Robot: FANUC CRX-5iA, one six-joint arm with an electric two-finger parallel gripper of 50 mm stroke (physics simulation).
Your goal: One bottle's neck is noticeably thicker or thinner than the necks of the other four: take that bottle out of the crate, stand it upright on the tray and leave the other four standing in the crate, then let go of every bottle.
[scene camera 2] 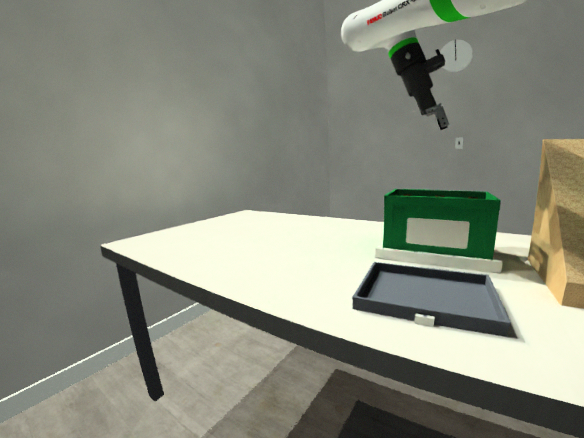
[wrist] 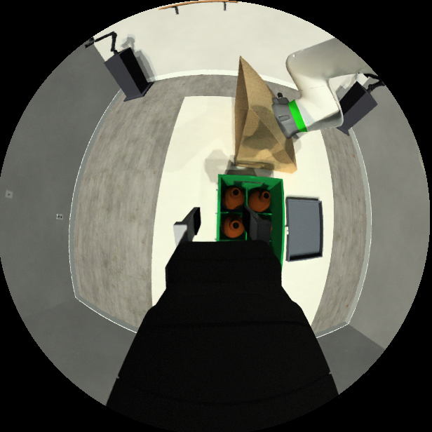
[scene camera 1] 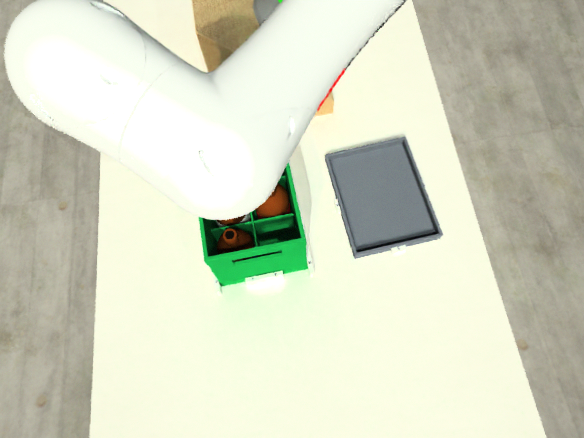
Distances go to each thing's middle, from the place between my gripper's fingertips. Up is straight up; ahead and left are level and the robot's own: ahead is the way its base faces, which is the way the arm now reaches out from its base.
My hand is 10 mm past the pale strip (scene camera 2: 477,264), 180 mm to the right of it and 350 mm above it.
